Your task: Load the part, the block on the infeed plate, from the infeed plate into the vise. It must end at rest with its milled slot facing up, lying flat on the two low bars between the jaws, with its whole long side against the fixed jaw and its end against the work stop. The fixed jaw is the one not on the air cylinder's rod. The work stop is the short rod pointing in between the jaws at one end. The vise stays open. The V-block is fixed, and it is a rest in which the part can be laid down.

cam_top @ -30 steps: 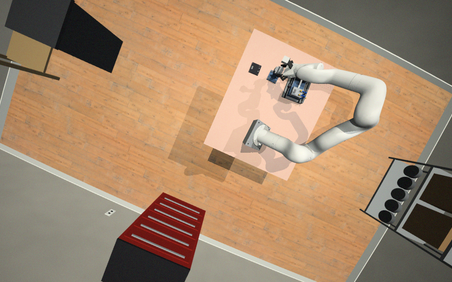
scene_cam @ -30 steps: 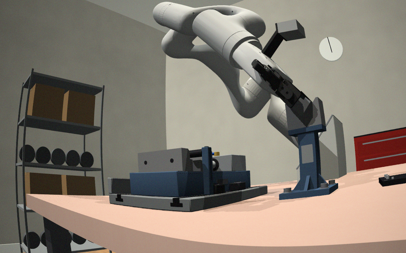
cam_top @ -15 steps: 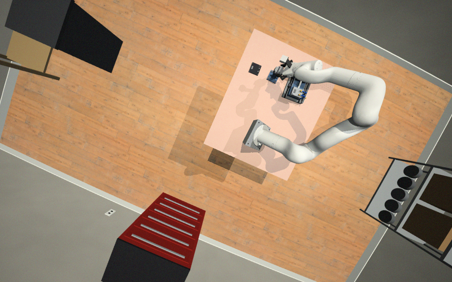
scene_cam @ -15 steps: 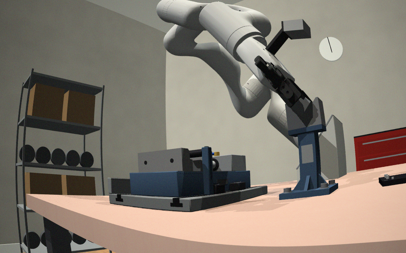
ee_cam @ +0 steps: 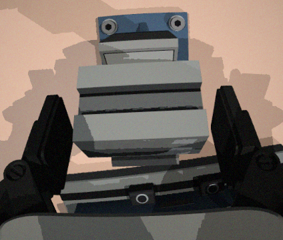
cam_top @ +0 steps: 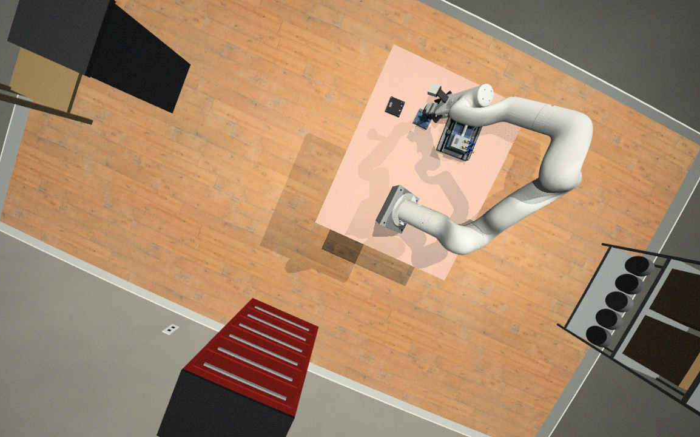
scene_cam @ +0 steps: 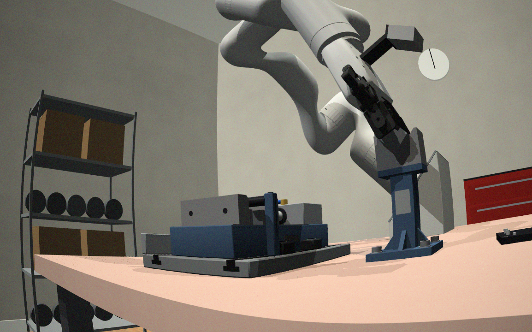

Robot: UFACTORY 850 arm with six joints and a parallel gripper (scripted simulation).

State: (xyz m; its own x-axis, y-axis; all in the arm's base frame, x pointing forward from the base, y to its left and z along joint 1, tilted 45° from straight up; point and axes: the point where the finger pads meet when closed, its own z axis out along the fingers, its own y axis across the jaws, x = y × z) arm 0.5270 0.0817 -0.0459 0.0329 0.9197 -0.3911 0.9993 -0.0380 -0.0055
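Now: hand 10 mm to the right of the part and 10 mm above it. Also, from my hand: cylinder rod: 10 mm ahead, 220 mm to the right, 90 mm below; then moving jaw: 60 mm ahead, 210 mm to the right, 90 mm below; then work stop rod: 100 mm ahead, 160 mm to the right, 80 mm below.
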